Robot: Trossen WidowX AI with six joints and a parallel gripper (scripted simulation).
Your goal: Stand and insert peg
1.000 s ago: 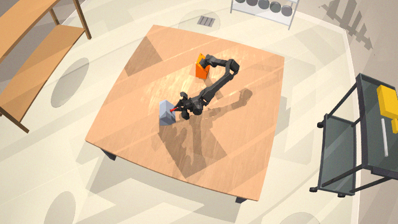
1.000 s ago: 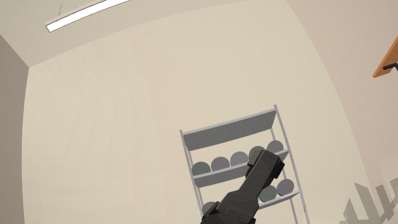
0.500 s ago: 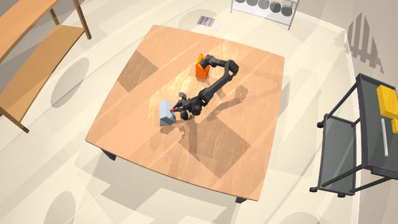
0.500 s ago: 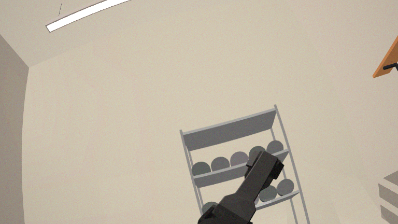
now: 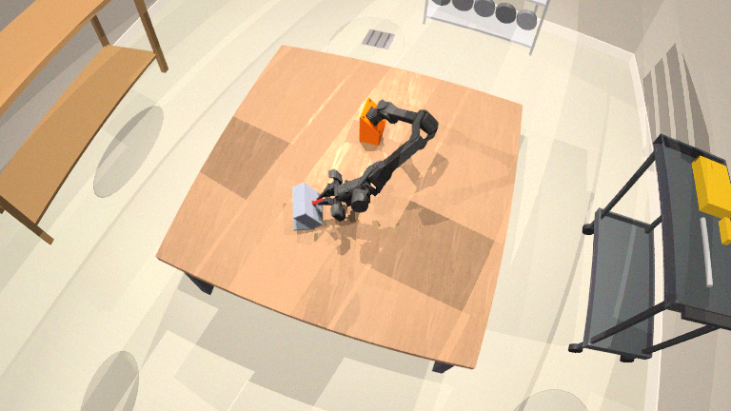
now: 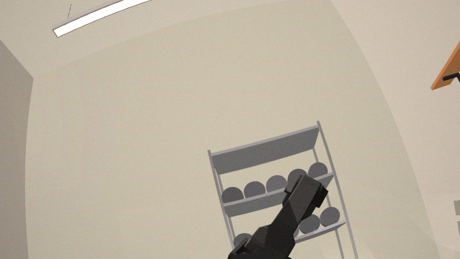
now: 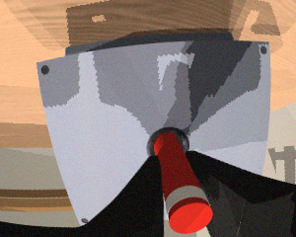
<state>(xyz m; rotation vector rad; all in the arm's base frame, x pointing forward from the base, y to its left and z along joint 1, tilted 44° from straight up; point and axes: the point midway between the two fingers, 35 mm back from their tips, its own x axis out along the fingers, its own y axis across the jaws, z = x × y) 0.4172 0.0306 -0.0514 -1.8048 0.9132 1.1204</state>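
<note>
Now: the red peg 10 mm to the left of my gripper tip, 10 mm behind it and 10 mm above it. Round my gripper tip: grey sloped panel: 30 mm to the right, 20 mm below, 20 mm ahead.
</note>
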